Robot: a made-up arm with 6 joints.
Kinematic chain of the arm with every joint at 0, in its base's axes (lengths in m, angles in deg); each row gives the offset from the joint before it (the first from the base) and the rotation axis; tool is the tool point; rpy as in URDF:
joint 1: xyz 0 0 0.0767 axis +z
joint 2: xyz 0 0 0 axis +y
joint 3: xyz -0.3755 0 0.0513 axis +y
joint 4: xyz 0.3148 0 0.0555 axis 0.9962 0 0.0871
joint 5: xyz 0 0 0 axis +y
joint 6: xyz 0.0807 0 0.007 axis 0.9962 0 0.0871
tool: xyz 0 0 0 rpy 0 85 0
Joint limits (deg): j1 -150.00..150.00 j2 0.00..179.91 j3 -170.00..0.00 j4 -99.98..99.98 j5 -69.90..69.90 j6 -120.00..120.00
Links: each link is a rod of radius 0.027 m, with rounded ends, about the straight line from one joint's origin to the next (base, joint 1, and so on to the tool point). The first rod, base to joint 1, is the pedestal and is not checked.
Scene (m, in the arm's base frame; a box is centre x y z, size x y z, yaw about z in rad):
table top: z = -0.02
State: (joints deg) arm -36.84 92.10 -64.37 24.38 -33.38 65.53
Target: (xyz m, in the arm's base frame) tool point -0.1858 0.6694 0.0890
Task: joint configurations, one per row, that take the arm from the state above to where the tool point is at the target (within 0.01 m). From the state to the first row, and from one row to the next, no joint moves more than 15 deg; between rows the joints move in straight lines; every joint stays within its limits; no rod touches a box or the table.
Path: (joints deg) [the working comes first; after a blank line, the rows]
Joints at the target: 106.33 144.35 -105.47 15.57 -27.30 65.53
Straight joint move there: clear.

1: -22.52 97.33 -68.48 23.50 -32.77 65.53
2: -8.21 102.55 -72.59 22.62 -32.16 65.53
3: 6.11 107.78 -76.70 21.74 -31.56 65.53
4: 20.43 113.00 -80.81 20.86 -30.95 65.53
5: 34.75 118.23 -84.92 19.98 -30.34 65.53
6: 49.06 123.45 -89.03 19.09 -29.73 65.53
7: 63.38 128.68 -93.14 18.21 -29.12 65.53
8: 77.70 133.90 -97.25 17.33 -28.52 65.53
9: 92.02 139.13 -101.36 16.45 -27.91 65.53
10: 106.33 144.35 -105.47 15.57 -27.30 65.53

